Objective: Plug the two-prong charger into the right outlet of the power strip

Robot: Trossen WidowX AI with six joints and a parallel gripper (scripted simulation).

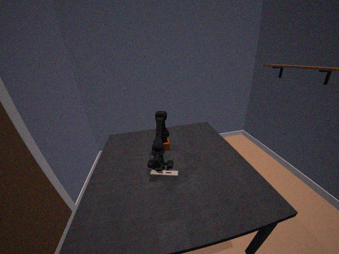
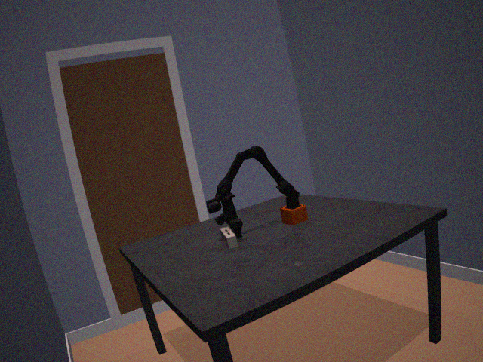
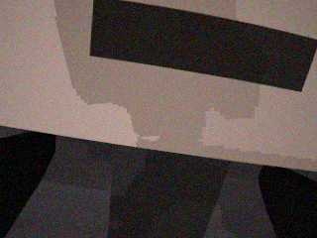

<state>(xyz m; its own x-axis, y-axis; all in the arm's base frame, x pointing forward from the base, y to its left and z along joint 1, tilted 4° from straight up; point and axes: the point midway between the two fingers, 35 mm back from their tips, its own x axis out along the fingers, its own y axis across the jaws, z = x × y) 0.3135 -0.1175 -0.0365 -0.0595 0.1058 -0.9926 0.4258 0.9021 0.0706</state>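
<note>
My gripper tip is now 20 mm short of the two-prong charger, 10 mm to the left of it and 10 mm below it.
</note>
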